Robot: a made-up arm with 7 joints. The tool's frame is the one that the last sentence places.
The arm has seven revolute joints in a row. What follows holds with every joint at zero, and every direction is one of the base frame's. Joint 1 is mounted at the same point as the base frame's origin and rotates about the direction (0.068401, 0.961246, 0.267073). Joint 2 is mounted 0.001 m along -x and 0.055 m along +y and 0.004 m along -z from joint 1 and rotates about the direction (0.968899, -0.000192, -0.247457). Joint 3 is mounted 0.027 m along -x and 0.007 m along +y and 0.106 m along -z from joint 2 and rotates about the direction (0.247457, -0.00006, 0.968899). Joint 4 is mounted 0.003 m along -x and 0.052 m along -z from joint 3 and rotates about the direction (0.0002, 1, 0.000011). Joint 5 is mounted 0.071 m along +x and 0.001 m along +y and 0.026 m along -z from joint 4 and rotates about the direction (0.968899, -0.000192, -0.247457). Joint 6 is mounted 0.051 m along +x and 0.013 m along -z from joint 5 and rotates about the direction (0.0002, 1, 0.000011). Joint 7 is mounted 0.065 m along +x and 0.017 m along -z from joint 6 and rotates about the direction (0.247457, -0.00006, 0.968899). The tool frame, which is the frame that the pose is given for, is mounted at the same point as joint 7; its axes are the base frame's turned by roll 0, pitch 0.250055 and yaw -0.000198 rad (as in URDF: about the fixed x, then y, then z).
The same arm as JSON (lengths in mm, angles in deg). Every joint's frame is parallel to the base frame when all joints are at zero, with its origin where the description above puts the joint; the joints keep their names.
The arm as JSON. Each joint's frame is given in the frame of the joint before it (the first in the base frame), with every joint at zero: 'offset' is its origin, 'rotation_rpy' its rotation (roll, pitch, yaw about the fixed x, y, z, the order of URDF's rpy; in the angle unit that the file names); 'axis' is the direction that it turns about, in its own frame. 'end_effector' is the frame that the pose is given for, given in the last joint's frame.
{"length_unit": "mm", "angle_unit": "deg", "chain": [
  {"id": "joint 1", "offset": [0.0, 0.0, 0.0], "rotation_rpy": [0.0, 0.0, 0.0], "axis": [0.068403, 0.961235, 0.26711]},
  {"id": "joint 2", "offset": [-1.0, 55.0, -4.0], "rotation_rpy": [0.0, 0.0, 0.0], "axis": [0.968889, -0.0002, -0.247497]},
  {"id": "joint 3", "offset": [-27.0, 7.0, -106.0], "rotation_rpy": [0.0, 0.0, 0.0], "axis": [0.247497, -0.0001, 0.968889]},
  {"id": "joint 4", "offset": [-3.0, 0.0, -52.0], "rotation_rpy": [0.0, 0.0, 0.0], "axis": [0.0002, 1.0, 0.0]},
  {"id": "joint 5", "offset": [71.0, 1.0, -26.0], "rotation_rpy": [0.0, 0.0, 0.0], "axis": [0.968889, -0.0002, -0.247497]},
  {"id": "joint 6", "offset": [51.0, 0.0, -13.0], "rotation_rpy": [0.0, 0.0, 0.0], "axis": [0.0002, 1.0, 0.0]},
  {"id": "joint 7", "offset": [65.0, 0.0, -17.0], "rotation_rpy": [0.0, 0.0, 0.0], "axis": [0.247497, -0.0001, 0.968889]}
], "end_effector": {"offset": [0.0, 0.0, 0.0], "rotation_rpy": [0.0, 14.33, -0.01]}}

